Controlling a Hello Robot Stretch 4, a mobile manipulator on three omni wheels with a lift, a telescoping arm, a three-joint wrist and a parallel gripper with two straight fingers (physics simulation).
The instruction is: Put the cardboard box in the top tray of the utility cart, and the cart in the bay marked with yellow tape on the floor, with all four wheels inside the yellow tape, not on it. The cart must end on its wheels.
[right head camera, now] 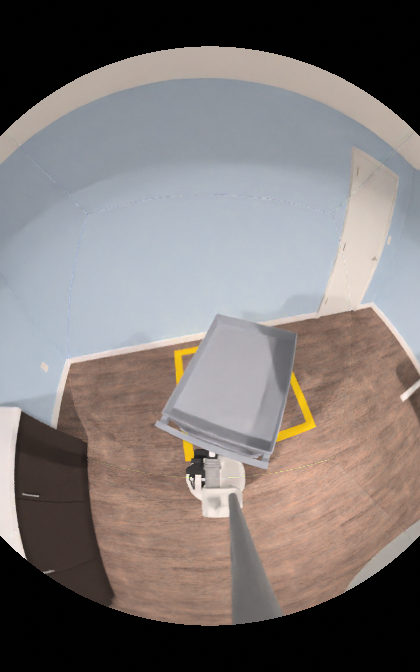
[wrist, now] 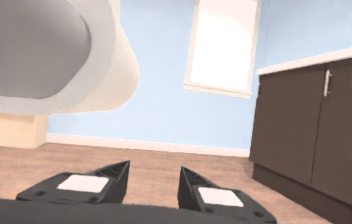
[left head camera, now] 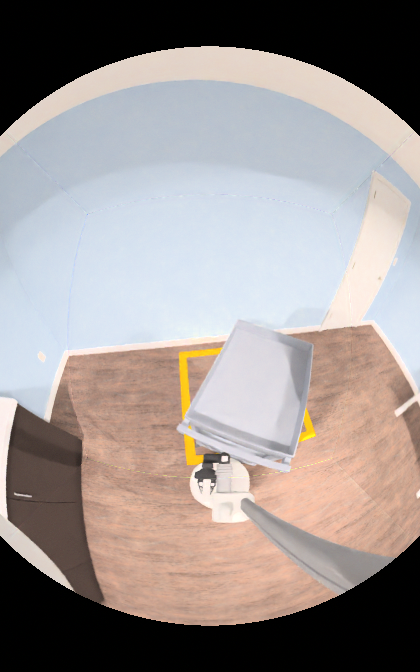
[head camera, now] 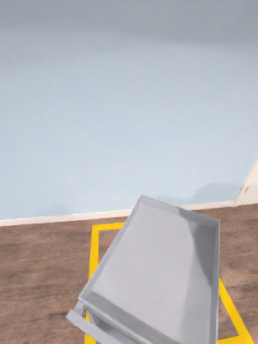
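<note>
The grey utility cart (head camera: 150, 270) (left head camera: 250, 385) (right head camera: 227, 377) is seen from above, upright, with its empty top tray toward me and its handle side nearest me. It is turned at an angle over the yellow tape (head camera: 93, 257) (left head camera: 184, 385) (right head camera: 303, 402). Its wheels and lower trays are hidden, so I cannot tell where the wheels stand relative to the tape. My gripper (left head camera: 206, 492) (wrist: 154, 178) is open and empty, folded over my base close to the cart's handle side. Whether my base touches the cart is unclear. The cardboard box does not show in these views.
A light blue wall with a white baseboard (head camera: 50, 218) stands behind the bay. A white door (left head camera: 367, 260) (right head camera: 362, 240) is at the back right. Dark brown cabinets (left head camera: 45, 480) (right head camera: 55, 490) (wrist: 295, 120) stand to the left. A white leg (right head camera: 410, 391) shows at the right edge.
</note>
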